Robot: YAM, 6 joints.
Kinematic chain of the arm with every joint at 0, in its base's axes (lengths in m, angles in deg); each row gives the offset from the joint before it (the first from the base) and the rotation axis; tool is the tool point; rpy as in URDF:
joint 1: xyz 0 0 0.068 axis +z
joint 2: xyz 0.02 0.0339 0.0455 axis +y
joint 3: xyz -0.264 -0.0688 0 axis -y
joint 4: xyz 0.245 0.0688 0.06 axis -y
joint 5: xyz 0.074 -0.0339 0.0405 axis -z
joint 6: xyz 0.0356 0 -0.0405 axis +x
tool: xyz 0 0 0 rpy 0 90 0
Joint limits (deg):
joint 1: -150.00..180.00
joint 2: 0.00..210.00
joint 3: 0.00..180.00
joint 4: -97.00..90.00
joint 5: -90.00..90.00
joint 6: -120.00..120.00
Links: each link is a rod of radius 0.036 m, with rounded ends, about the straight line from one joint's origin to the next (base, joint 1, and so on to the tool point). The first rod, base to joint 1, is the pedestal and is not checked.
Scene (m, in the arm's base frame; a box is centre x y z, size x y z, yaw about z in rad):
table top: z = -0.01
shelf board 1: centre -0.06 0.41 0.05 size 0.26 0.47 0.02 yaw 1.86
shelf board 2: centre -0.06 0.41 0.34 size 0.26 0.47 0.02 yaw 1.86
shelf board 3: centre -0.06 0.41 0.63 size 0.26 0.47 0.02 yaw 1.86
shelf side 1: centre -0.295 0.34 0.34 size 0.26 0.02 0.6 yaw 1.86
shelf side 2: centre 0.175 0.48 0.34 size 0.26 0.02 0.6 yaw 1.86
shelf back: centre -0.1 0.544 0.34 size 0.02 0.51 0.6 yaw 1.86
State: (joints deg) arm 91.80 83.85 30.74 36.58 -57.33 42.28
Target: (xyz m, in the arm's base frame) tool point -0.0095 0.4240 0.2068
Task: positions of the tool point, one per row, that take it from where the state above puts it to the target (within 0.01 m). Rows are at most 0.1 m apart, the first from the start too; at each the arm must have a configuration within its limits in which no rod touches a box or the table.
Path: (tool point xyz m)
1: -0.0314 0.3261 0.2017
2: -0.0216 0.3762 0.2074
3: -0.0095 0.4240 0.2068

